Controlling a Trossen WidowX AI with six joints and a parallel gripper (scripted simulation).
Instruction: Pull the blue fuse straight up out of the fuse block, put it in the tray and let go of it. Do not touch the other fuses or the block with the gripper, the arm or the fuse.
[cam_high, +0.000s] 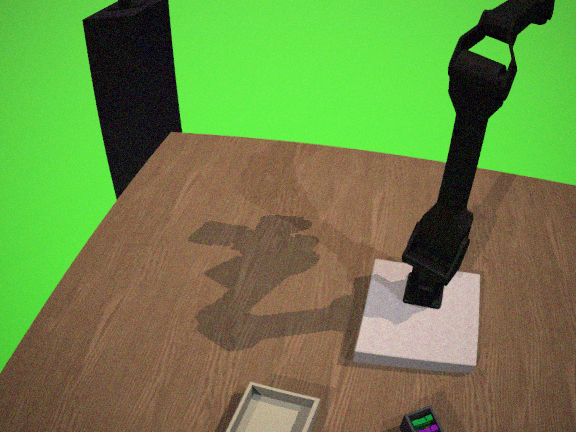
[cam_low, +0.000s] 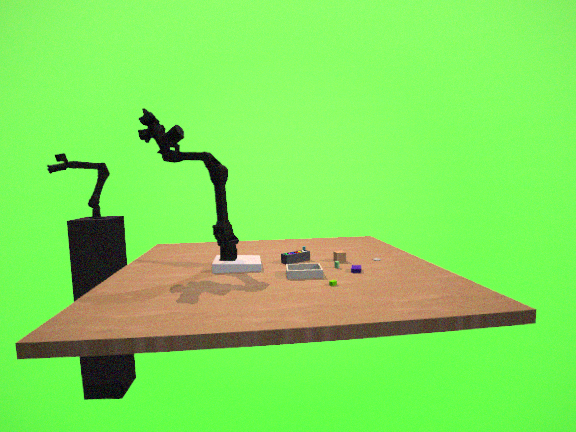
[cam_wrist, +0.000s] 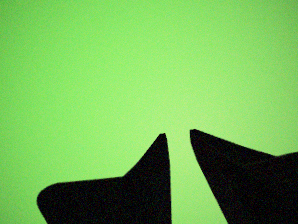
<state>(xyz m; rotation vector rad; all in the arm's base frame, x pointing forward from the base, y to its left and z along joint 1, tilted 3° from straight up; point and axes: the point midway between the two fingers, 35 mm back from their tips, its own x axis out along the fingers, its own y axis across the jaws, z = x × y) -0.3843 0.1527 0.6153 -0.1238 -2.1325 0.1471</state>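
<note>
The blue fuse is 660 mm below my gripper tip, 650 mm ahead of it and 120 mm to the right of it. From my gripper tip the other things lie so: grey tray: 680 mm below, 680 mm ahead, 340 mm to the right; red fuse: 670 mm ahead, 660 mm below, 110 mm to the right; purple fuse: 660 mm below, 640 mm ahead, 130 mm to the right.
</note>
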